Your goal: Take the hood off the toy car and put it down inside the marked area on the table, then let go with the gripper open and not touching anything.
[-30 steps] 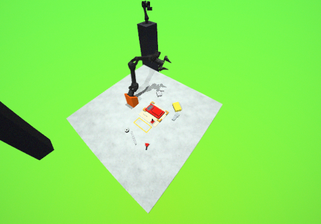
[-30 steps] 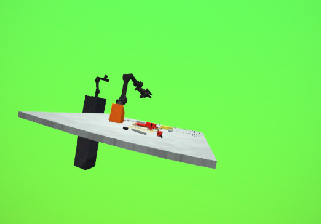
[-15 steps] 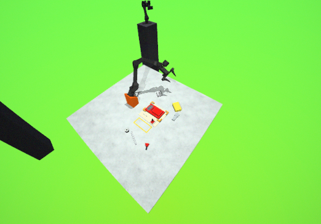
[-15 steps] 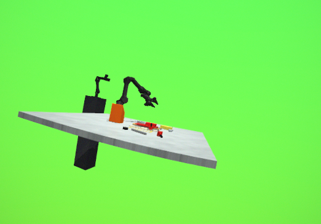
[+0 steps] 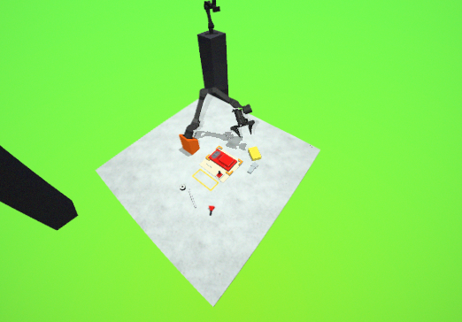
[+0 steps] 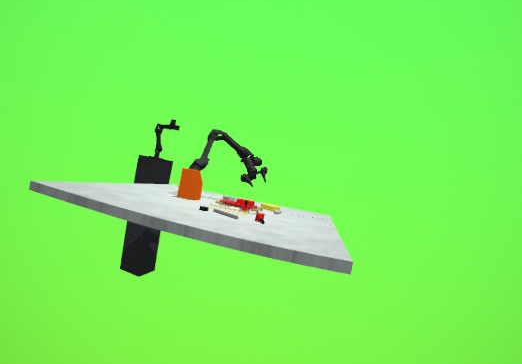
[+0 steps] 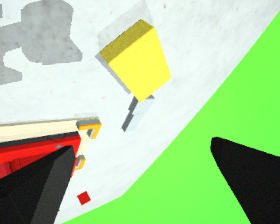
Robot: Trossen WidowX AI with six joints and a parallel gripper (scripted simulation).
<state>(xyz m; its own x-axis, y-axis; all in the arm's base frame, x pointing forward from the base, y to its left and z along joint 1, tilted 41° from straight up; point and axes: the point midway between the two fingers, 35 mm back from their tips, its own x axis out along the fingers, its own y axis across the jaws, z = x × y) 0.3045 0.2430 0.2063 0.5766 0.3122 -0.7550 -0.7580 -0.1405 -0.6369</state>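
My gripper tip is 21 cm to the left of the red hood and 10 cm above it. Round my gripper tip: wheel 57 cm to the right, 14 cm below, 8 cm behind; yellow block 13 cm below, 10 cm ahead.
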